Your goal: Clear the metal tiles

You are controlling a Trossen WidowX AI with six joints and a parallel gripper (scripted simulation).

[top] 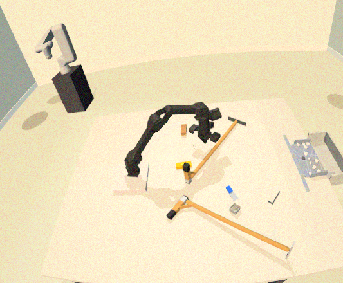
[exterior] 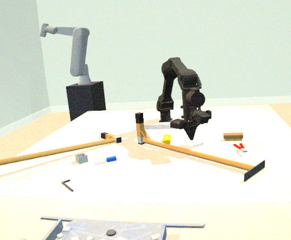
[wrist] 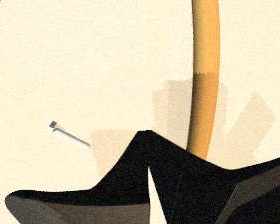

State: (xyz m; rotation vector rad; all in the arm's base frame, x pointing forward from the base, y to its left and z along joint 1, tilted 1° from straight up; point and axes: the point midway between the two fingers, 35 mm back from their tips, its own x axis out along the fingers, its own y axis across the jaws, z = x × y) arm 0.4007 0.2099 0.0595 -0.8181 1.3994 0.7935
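Now: the long scraper 6 cm ahead of my gripper tip, 1 cm to the right of it and 1 cm above it. From my gripper tip the other things lie so: yellow block (12 cm behind, 13 cm to the right, 3 cm below); then red tool (4 cm behind, 20 cm to the left, 5 cm below); then wooden block (15 cm behind, 16 cm to the left, 3 cm below).
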